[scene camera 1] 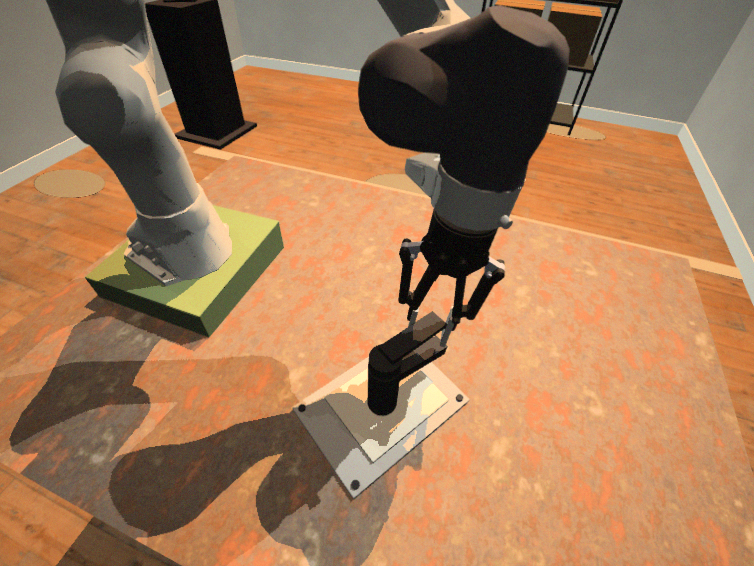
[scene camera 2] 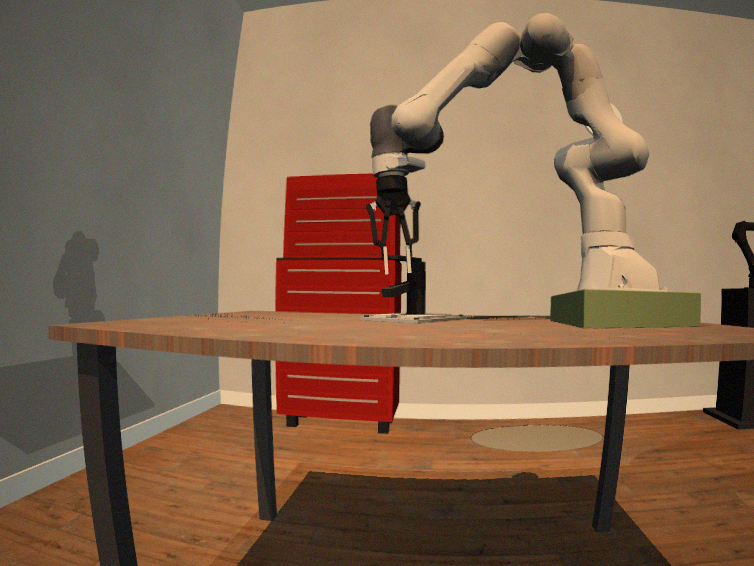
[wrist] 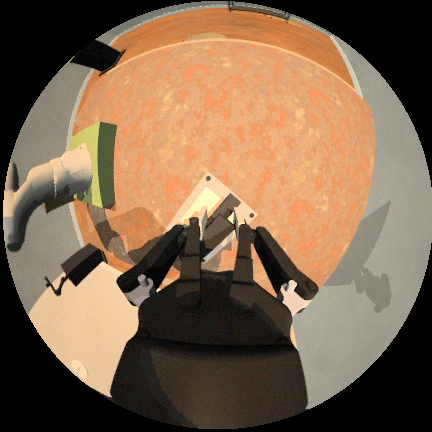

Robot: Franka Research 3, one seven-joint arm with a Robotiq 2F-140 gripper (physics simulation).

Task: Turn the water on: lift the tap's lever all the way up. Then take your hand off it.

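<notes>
The black tap's upright body [scene camera 1: 382, 392] [scene camera 2: 417, 292] stands on a pale plate [scene camera 1: 331, 435] [wrist: 208, 184]. Its lever [scene camera 1: 405, 342] [wrist: 216, 231] reaches out from the top of the body, above the spout [scene camera 1: 423, 360] [scene camera 2: 395, 289] [wrist: 231, 201]. In scene camera 2 the lever looks about level, though the fingers partly cover it. My gripper [scene camera 1: 431, 328] [scene camera 2: 397, 268] [wrist: 219, 213] points down and is shut on the lever near its outer end, one finger on each side. The wrist view hides most of the tap body behind the fingers.
The arm's base stands on a green block [scene camera 1: 243, 268] [scene camera 2: 639, 309] [wrist: 107, 165] on the table [scene camera 2: 316, 353]. Behind the table, in scene camera 2, is a red drawer cabinet [scene camera 2: 328, 231]. A dark pedestal [scene camera 1: 197, 73] stands on the floor beyond the table.
</notes>
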